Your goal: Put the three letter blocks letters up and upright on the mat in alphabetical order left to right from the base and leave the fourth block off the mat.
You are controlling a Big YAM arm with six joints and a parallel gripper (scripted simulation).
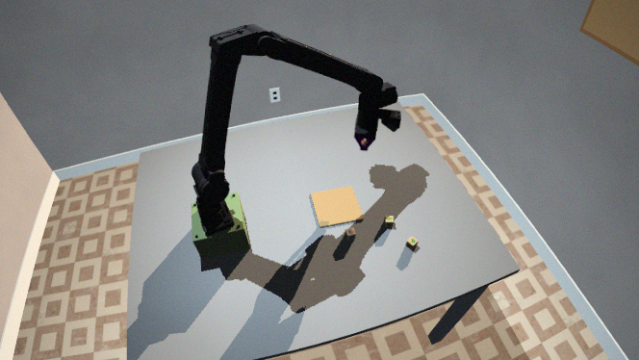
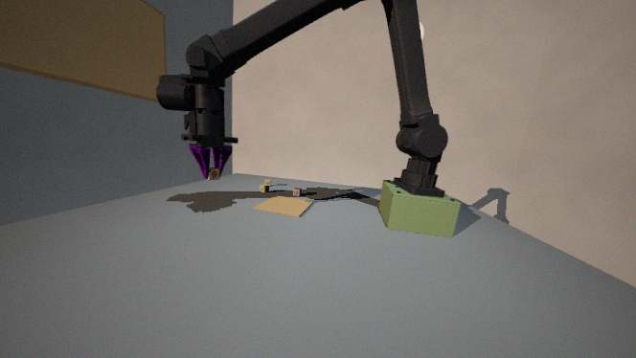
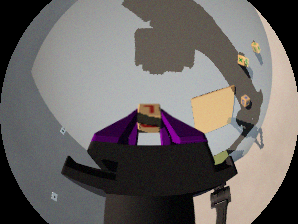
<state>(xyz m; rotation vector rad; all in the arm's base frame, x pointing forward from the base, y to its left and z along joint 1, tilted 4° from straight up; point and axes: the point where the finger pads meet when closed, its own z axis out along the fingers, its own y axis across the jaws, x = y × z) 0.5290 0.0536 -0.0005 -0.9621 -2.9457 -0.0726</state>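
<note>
My hand is 16 cm past the tan mat, 11 cm to the left of it and 10 cm above it. The rest, counted from my hand: block (4 cm behind, 35 cm to the right, 9 cm below).
</note>
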